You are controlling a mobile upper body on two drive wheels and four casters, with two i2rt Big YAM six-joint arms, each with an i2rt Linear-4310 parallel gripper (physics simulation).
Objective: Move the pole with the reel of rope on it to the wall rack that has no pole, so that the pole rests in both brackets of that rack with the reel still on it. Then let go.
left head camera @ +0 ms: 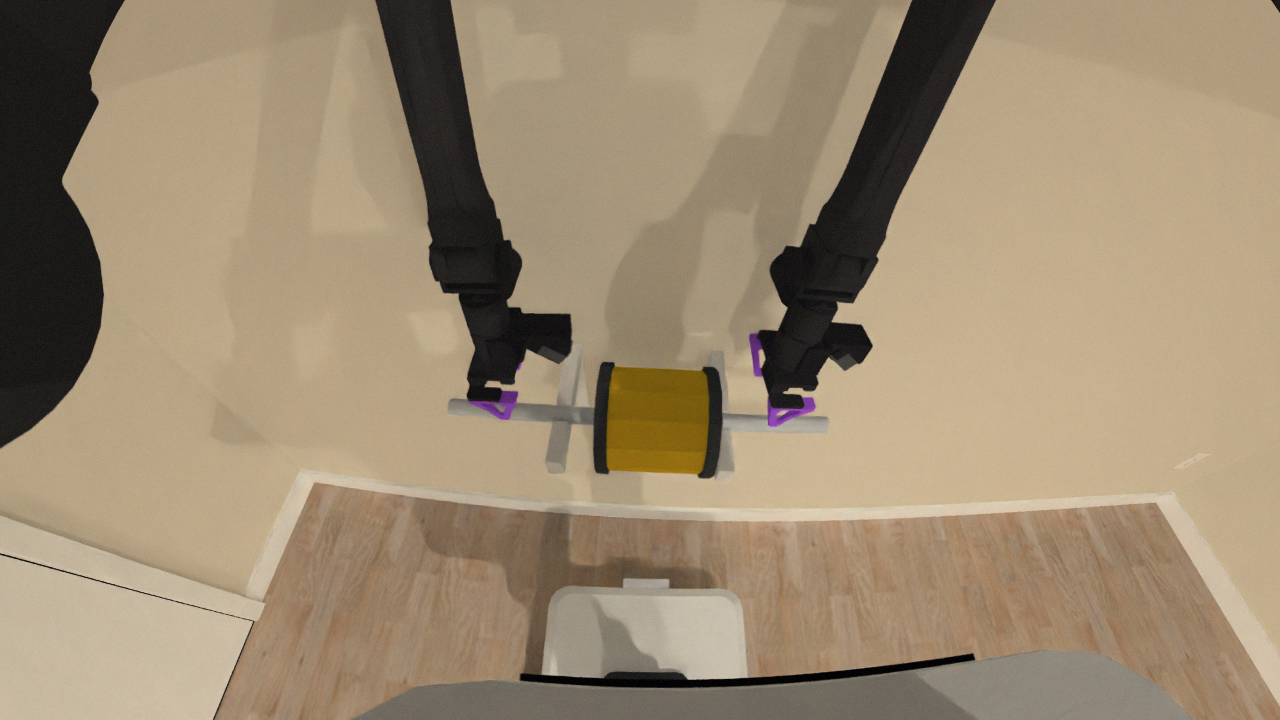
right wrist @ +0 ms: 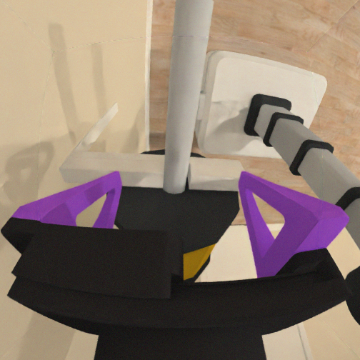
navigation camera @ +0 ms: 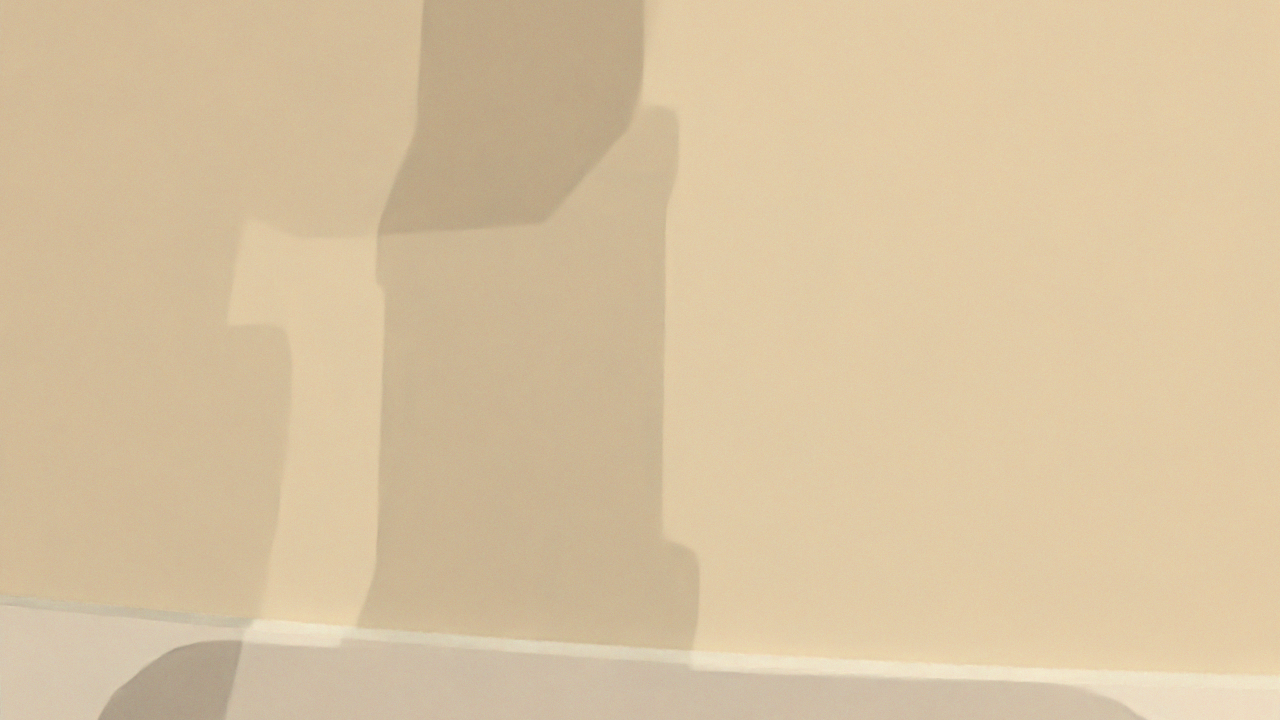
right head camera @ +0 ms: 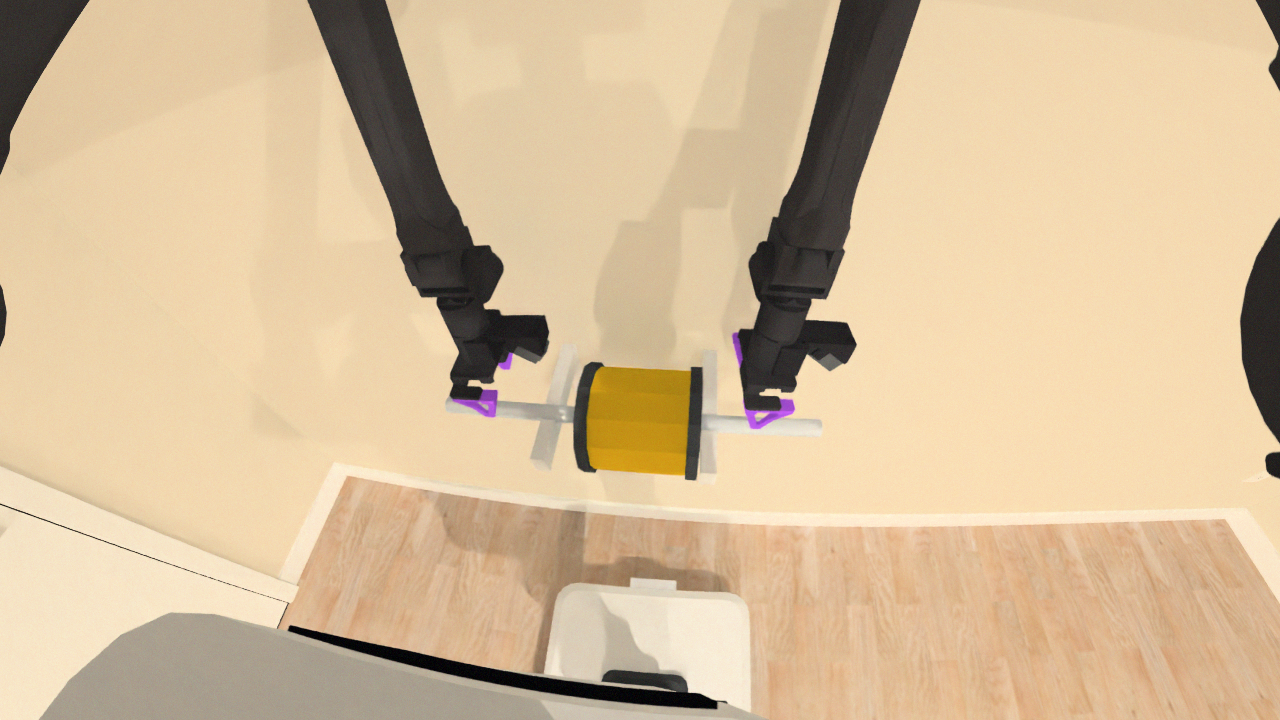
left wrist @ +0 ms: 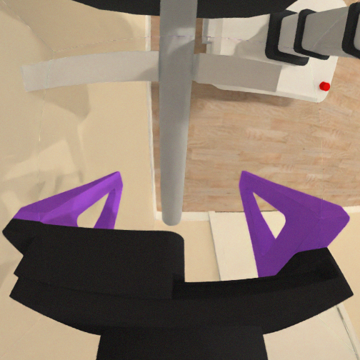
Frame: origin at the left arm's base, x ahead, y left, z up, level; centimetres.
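Where they show: left gripper, fingertip midpoint: (left head camera: 510,393) (right head camera: 498,391); right gripper, fingertip midpoint: (left head camera: 765,399) (right head camera: 750,400).
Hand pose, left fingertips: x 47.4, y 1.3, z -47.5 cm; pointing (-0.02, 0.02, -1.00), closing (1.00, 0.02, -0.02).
Things, the pixels of their top centre, and the offset from my left fingertips. "pt": a spot on its surface instead. Level surfaces: height alone.
- grey pole, surface spot: (left head camera: 537,412) (right head camera: 526,411) pt dx -0.2, dy -3.6, dz -4.9 cm
- yellow reel with black flanges, middle of its top: (right head camera: 639,387) (left head camera: 659,387) dx +0.0, dy -23.1, dz +2.8 cm
- wood floor, its level: dz -93.4 cm
The grey pole (left head camera: 537,412) (right head camera: 528,411) (left wrist: 175,150) (right wrist: 185,90) lies across two pale wall brackets (left head camera: 556,447) (right head camera: 708,461) (left wrist: 100,70) (right wrist: 215,175). The yellow reel with black flanges (left head camera: 657,420) (right head camera: 638,420) is on it, mostly between the brackets. My left gripper (left head camera: 505,385) (right head camera: 491,383) (left wrist: 180,177) is open at the pole's left end, which shows between its purple fingers in the left wrist view. My right gripper (left head camera: 773,383) (right head camera: 754,383) (right wrist: 179,177) is open over the pole's right part, near its end. How deep the pole lies between the fingers is unclear. The rack without a pole does not show.
A white base (left head camera: 644,631) (right head camera: 657,626) (right wrist: 270,100) stands on the wood floor (left head camera: 895,582) below the reel. A white skirting (left head camera: 895,513) runs along the wall's foot. A pale panel (left head camera: 116,635) is at the lower left. The navigation camera shows beige wall (navigation camera: 939,358) with shadows.
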